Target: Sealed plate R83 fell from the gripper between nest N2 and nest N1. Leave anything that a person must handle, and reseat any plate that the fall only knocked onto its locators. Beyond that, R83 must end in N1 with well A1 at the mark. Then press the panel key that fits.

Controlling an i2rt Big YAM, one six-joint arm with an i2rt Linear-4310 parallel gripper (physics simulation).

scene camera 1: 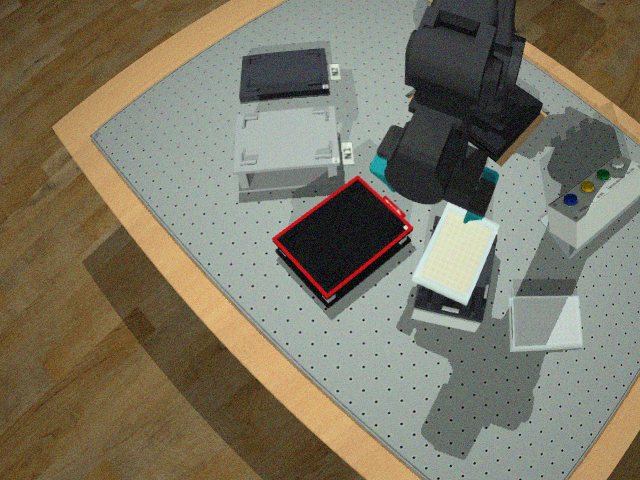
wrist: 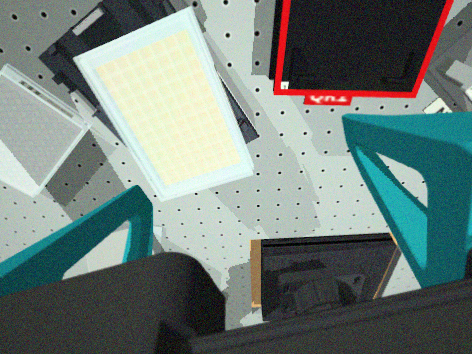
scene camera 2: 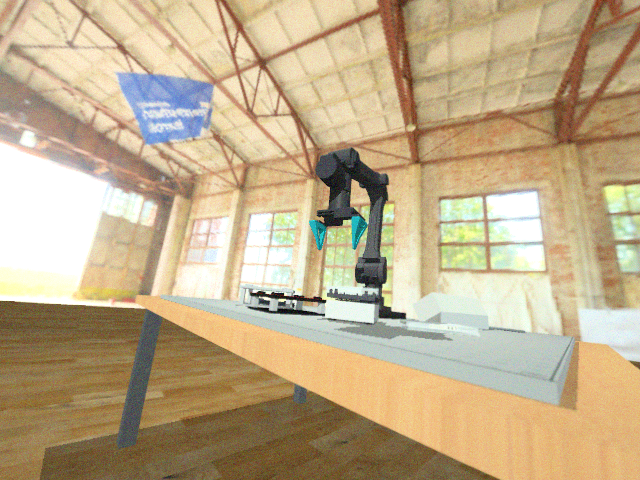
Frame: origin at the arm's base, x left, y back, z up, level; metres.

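Seen in the pictures: gripper, between the fingertips: (wrist: 238,164) (scene camera 2: 336,249); arm's base, origin of its link: (wrist: 318,285).
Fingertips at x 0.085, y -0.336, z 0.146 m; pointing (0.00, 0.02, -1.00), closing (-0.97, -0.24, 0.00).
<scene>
Offsets run from my fingertips to a thing's top centre. "pt": to the spot under its first point.
Nest N1 @(dy +0.015, dx -0.276, dz -0.102 m) (scene camera 1: 286,136) is a raised grey platform with corner locators and no plate on it. Nest N2 @(dy +0.155, dx -0.422, dz -0.144 m) (scene camera 1: 284,74) is dark and lies behind it. A plate with pale yellow wells @(dy +0.019, dx +0.048, dz -0.086 m) (scene camera 1: 457,253) (wrist: 165,110) lies skewed across a dark-topped holder @(pt dy -0.055, dx +0.068, dz -0.112 m) (scene camera 1: 436,302) (scene camera 2: 351,311) (wrist: 115,25). A pale, translucent plate-like piece @(dy +0.050, dx +0.225, dz -0.153 m) (scene camera 1: 545,330) (wrist: 35,135) lies flat on the table, right of the holder in scene camera 1. I cannot read R83 on either. My gripper (scene camera 1: 429,191) (scene camera 2: 337,248) (wrist: 238,164) is open and empty, high above the table near the yellow-well plate. The key panel @(dy +0.291, dx +0.194, dz -0.083 m) (scene camera 1: 594,206) (scene camera 2: 457,315) stands at the right.
A black, red-rimmed platform @(dy -0.050, dx -0.102, dz -0.121 m) (scene camera 1: 341,237) (wrist: 360,45) stands between N1 and the holder; its red tab @(pt dy +0.049, dx -0.086, dz -0.165 m) (wrist: 327,99) is blurred. The panel carries blue @(dy +0.226, dx +0.150, dz -0.092 m) (scene camera 1: 570,199), yellow @(dy +0.273, dx +0.165, dz -0.092 m) (scene camera 1: 587,186), green @(dy +0.321, dx +0.180, dz -0.092 m) (scene camera 1: 602,174) and white @(dy +0.369, dx +0.195, dz -0.092 m) (scene camera 1: 618,163) keys.
</scene>
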